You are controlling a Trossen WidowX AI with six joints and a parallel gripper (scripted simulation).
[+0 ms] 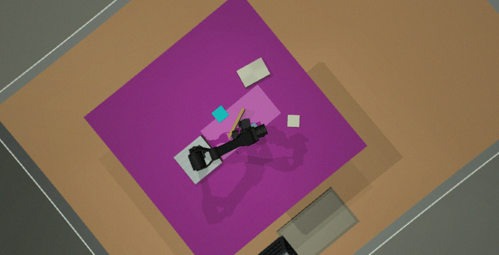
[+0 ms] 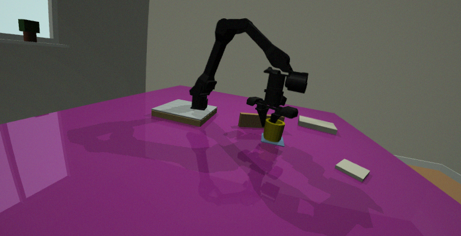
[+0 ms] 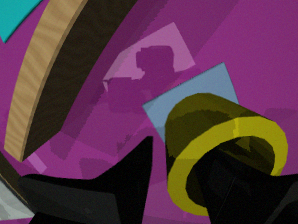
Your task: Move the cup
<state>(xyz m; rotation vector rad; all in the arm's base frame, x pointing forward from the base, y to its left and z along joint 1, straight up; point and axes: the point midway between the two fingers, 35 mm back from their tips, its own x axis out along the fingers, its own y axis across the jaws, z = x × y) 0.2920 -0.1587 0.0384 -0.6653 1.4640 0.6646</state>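
Now: the light-blue pad 3 cm ahead of my gripper tip, 2 cm to the right of it and 4 cm below it. The rest, counted from my gripper tip: yellow cup (2 cm ahead, 2 cm to the right); then cyan pad (3 cm behind, 22 cm to the left, 4 cm below); then wooden plank (10 cm to the left, 2 cm below).
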